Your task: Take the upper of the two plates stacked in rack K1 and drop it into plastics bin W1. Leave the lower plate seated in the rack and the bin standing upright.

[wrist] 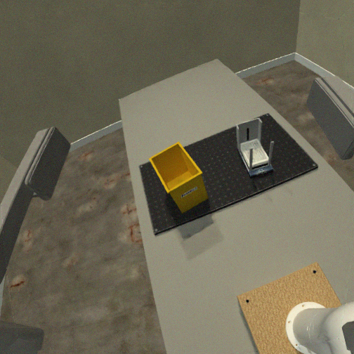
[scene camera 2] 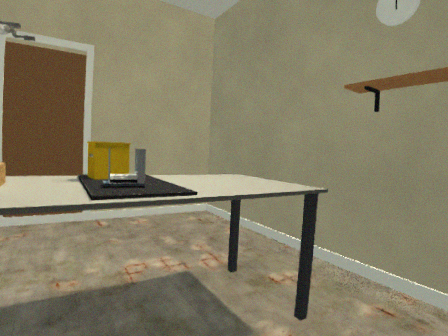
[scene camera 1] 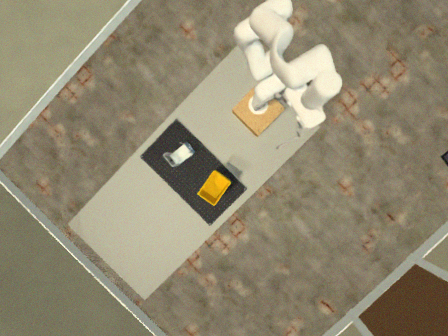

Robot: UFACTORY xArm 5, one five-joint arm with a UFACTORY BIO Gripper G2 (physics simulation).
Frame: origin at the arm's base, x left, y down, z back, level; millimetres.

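Seen in the pictures: hand at its tool point: [scene camera 2: 22,32] [scene camera 1: 270,125].
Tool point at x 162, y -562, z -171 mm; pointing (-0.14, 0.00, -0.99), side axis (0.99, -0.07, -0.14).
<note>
Offsets run from my tool point to a thing's middle. Level surfaces: height alone.
Rack K1 {dx -230, dy +558, dz -427 mm} [scene camera 1: 169,160] [scene camera 2: 140,167] [wrist: 249,131] is a small grey stand with a tall back panel and two thin front posts. White plates {dx -230, dy +595, dz -438 mm} [scene camera 1: 181,154] [scene camera 2: 123,176] [wrist: 256,154] lie flat and low in it; the two layers are hard to tell apart. The yellow plastics bin W1 {dx +82, dy +545, dz -378 mm} [scene camera 1: 215,186] [scene camera 2: 107,162] [wrist: 191,201] stands upright, open at the top. My gripper [wrist: 190,140] is wide open and empty, high above the table and well away from the rack and bin. In the wrist view its fingers frame the scene at both sides.
The rack and bin stand apart on a black perforated mat {dy +635 mm} [scene camera 1: 172,135] [scene camera 2: 165,189] [wrist: 220,172] on the pale table {dy +647 mm} [scene camera 1: 115,230] [scene camera 2: 240,182] [wrist: 170,105]. The arm's base stands on a wooden board [scene camera 1: 257,126] [wrist: 267,305] near the mat.
</note>
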